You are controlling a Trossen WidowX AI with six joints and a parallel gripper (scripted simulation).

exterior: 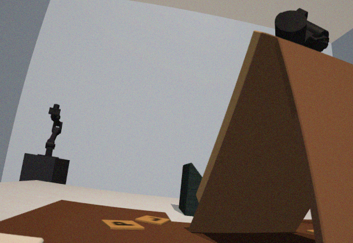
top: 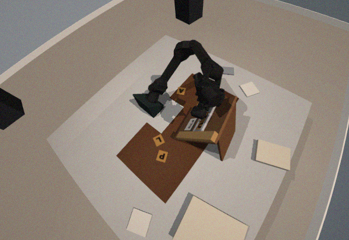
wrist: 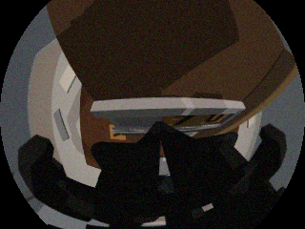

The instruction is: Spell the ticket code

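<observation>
Now: the letter tile 30 mm to the right of my gripper tip, 10 mm below it and 10 mm ahead of it. Also, from my gripper tip: white ticket: 100 mm below, 80 mm to the right, 30 mm behind; then brown mat: 180 mm below, 120 mm behind, 110 mm to the right; then grey slab: 430 mm to the left, 190 mm behind, 180 mm below.
</observation>
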